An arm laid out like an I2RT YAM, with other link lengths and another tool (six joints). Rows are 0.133 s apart.
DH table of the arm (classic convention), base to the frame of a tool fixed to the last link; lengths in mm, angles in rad. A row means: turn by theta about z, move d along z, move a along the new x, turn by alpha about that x. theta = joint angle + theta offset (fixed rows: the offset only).
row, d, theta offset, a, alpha
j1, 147.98, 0, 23.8, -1.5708
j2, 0, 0, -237.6, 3.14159
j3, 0, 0.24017, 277.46, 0
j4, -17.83, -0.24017, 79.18, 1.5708
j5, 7.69, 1.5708, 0, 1.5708
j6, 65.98, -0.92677, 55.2, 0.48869
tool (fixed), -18.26, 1.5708, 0, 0
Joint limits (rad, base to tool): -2.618..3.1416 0..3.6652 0..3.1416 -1.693..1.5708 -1.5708..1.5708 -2.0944..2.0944
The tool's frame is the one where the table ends.
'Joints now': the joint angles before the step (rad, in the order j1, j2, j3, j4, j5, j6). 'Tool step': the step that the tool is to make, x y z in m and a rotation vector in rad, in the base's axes. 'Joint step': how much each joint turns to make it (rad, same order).
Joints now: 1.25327 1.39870 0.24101 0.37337 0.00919 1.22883
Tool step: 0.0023 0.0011 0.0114 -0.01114 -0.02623 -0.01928
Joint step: -0.00023 -0.05249 0.01867 -0.07338 0.03355 -0.00661
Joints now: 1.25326 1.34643 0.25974 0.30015 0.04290 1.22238
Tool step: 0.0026 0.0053 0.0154 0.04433 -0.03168 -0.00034
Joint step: 0.00002 -0.06776 0.01041 -0.02560 0.01146 -0.01155
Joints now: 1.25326 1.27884 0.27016 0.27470 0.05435 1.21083
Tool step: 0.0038 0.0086 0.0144 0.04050 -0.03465 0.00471
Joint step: -0.00022 -0.03022 0.02689 -0.00672 0.00945 -0.01862
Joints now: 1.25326 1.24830 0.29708 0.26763 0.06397 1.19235
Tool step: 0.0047 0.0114 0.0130 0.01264 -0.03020 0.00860
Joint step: 0.00019 0.00878 0.05174 -0.01983 0.00882 -0.02466
